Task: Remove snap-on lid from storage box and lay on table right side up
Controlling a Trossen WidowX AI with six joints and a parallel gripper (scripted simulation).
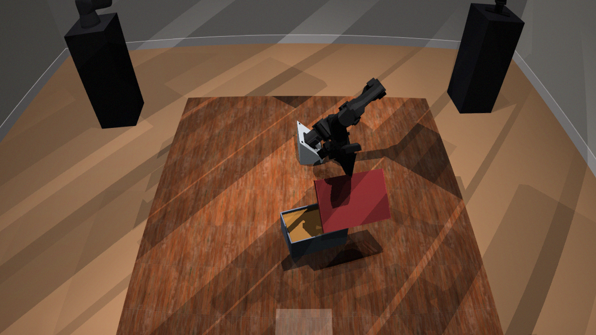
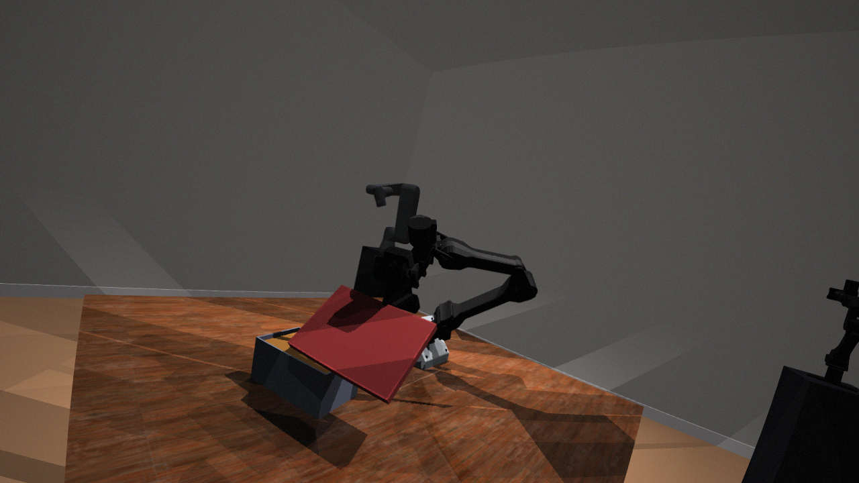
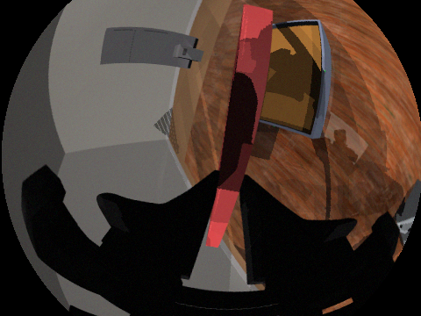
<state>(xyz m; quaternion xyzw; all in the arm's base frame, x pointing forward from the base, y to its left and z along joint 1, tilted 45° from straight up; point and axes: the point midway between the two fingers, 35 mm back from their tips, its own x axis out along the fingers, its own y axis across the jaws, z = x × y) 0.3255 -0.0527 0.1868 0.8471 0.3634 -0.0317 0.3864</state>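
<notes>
My gripper tip is 6 cm short of the red lid, 5 cm above it and 1 cm to the right of it. Also, from my gripper tip: storage box 19 cm below, 13 cm to the right, 8 cm ahead.
</notes>
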